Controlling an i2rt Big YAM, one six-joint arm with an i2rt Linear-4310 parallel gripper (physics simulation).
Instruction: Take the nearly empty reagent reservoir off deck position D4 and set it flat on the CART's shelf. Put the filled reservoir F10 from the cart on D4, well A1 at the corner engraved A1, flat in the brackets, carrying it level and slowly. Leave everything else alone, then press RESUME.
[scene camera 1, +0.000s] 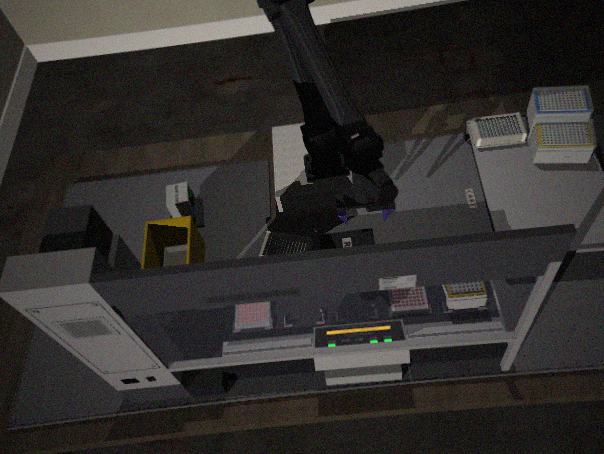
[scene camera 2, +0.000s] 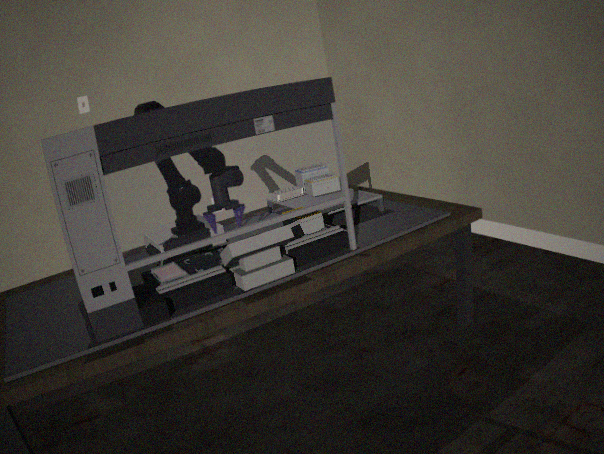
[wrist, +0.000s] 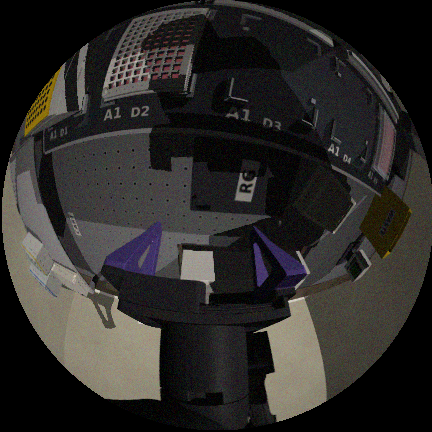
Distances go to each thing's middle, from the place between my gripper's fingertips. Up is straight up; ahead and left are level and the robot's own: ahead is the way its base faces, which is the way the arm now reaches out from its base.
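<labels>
My gripper is 30 mm short of the dark block marked RG (scene camera 1: 360, 237), 50 mm to the left of it and 70 mm above it. Going by their middles, the dark block marked RG is, of the things named here, the nearest to my gripper. The CART shelf (scene camera 1: 520, 194) stands 460 mm to the left of my hand, 40 mm behind it and 10 mm below it, while the white-green box (scene camera 1: 180, 201) is 490 mm to the right of my hand, 190 mm behind it and 20 mm below it.
</labels>
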